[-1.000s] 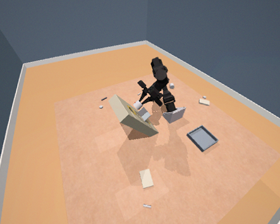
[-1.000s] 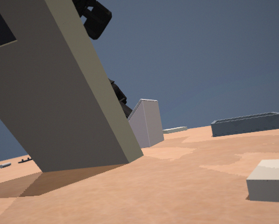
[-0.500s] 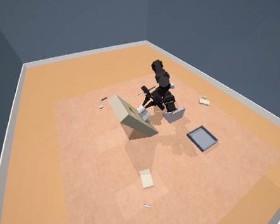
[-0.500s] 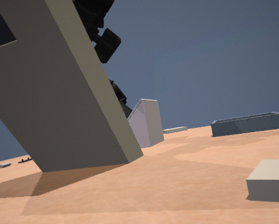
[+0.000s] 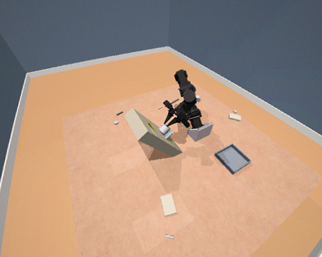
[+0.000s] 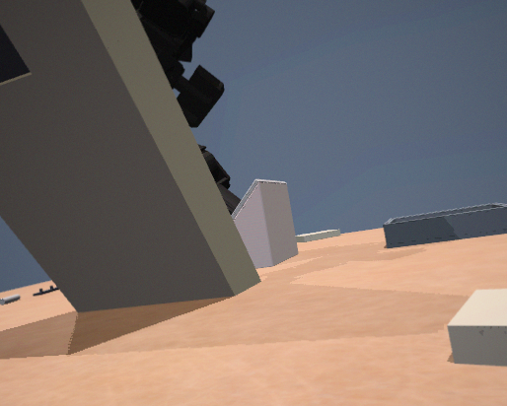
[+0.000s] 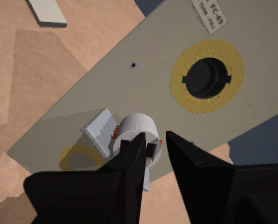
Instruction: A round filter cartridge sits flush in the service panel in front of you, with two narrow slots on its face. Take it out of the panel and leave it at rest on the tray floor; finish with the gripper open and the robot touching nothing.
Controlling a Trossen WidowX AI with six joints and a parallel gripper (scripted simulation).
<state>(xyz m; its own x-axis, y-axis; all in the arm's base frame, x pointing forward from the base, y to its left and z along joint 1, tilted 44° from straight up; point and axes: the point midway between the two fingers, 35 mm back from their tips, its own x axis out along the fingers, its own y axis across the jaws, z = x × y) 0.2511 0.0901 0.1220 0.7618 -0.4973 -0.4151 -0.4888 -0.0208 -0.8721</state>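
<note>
The round grey filter cartridge is 3 cm below my gripper tip. Also, from my gripper tip: beige service panel: 5 cm ahead, 1 cm to the right, 5 cm below; tray: 30 cm behind, 31 cm to the left, 20 cm below.
</note>
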